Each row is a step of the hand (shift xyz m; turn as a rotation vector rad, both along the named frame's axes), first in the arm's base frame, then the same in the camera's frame.
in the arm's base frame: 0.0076 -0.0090 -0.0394 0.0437 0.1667 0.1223
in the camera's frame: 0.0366 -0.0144 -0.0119 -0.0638 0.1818 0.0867
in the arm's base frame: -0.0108 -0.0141 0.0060 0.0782 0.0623 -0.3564
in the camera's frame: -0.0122 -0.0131 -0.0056 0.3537 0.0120 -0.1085
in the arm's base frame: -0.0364 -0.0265 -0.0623 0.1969 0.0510 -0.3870
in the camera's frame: 0.0328 -0.0347 -0.0603 0.4368 -0.0040 -0.0191
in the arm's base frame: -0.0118 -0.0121 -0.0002 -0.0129 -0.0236 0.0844
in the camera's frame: -0.0071 -0.0120 -0.0096 -0.0821 -0.0116 0.0312
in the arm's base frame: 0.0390 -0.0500 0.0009 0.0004 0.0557 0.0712
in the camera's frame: 0.0121 -0.0496 0.0377 -0.0544 0.0650 0.0313
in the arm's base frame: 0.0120 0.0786 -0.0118 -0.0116 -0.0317 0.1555
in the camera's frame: 0.0257 0.0762 -0.0003 -0.1439 -0.0098 0.0673
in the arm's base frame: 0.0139 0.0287 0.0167 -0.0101 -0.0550 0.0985
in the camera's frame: -0.0041 0.0307 0.0184 -0.0968 -0.0408 0.0425
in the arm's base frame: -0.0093 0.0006 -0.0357 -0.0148 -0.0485 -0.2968
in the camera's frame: 0.0264 -0.0043 -0.0255 0.2431 -0.0891 -0.1537
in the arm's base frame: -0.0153 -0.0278 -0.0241 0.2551 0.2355 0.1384
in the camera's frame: 0.0099 -0.0308 -0.0233 0.0341 0.2513 0.2746
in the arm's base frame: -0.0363 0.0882 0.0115 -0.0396 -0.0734 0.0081
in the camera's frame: -0.0168 0.0891 -0.0317 -0.0354 -0.0714 -0.0259
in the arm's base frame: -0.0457 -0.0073 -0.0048 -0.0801 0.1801 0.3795
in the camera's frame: -0.0191 -0.0077 -0.0417 -0.3448 0.2313 0.1026
